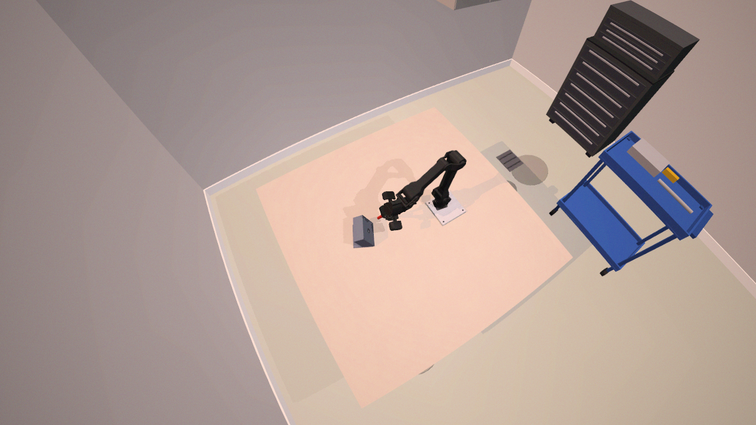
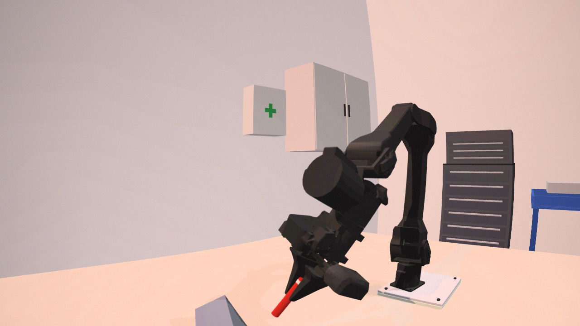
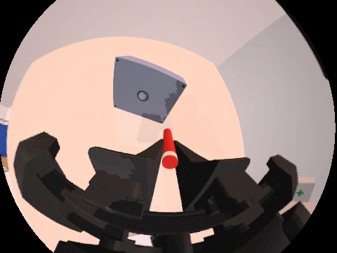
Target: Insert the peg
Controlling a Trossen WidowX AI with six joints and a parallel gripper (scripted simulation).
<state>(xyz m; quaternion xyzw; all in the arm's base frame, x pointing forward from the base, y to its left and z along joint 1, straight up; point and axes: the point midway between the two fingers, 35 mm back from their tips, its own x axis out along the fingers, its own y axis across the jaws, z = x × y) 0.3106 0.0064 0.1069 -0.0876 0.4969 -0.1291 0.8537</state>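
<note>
Right now the grey sloped panel is 11 cm ahead of my gripper tip, 5 cm below it and 3 cm to the left of it. From my gripper tip the other things lie so: red peg 1 cm behind, 1 cm above.
</note>
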